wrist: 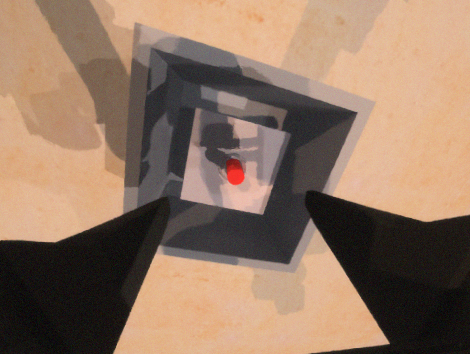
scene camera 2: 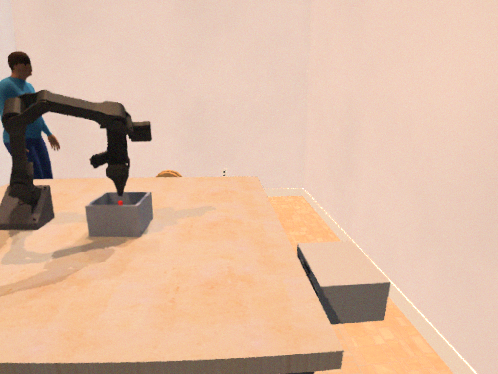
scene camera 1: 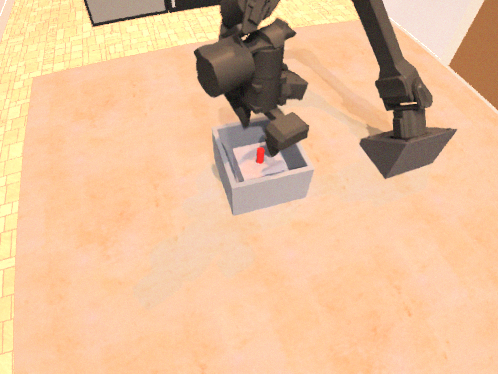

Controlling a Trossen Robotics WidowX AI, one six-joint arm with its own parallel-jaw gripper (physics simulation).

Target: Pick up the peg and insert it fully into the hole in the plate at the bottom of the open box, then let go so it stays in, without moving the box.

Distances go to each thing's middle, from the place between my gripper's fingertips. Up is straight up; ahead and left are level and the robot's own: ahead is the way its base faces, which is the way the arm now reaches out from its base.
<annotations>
I see the grey box (scene camera 1: 259, 193) 70 mm below my hand.
</annotations>
